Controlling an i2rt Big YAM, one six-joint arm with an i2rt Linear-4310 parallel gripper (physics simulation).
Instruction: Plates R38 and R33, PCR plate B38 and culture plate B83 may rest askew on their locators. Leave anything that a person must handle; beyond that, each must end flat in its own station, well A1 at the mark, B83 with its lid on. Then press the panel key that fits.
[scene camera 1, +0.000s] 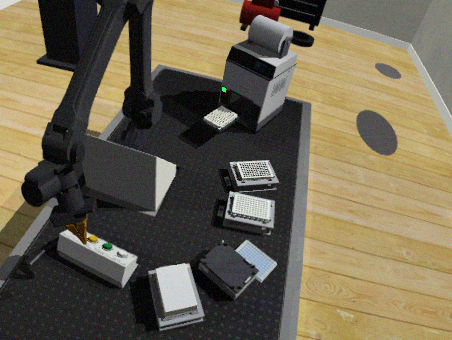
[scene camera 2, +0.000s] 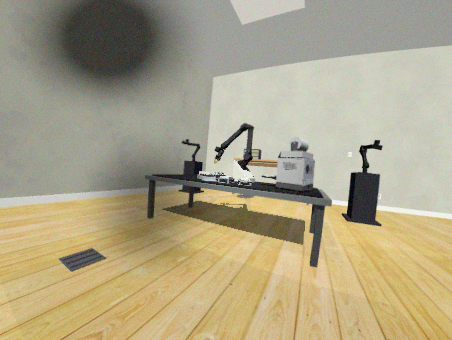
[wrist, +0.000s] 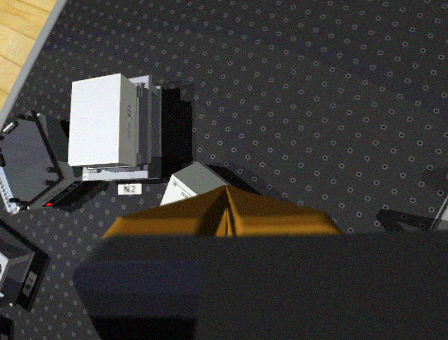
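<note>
My gripper is shut and empty. Its tips are at the blue-button end of the white key panel, covering the blue button; whether they touch is unclear. The yellow button, green button and white button show. A plate with dark wells and a white well plate sit on two stations. A plain white lidded block sits on the station marked N2. A blue-white gridded plate lies beside a dark device. Plate names are unreadable.
A grey printer-like machine stands at the far end, with a green light and a white well plate at its front. A large pale slanted block stands between the arm's base and the stations.
</note>
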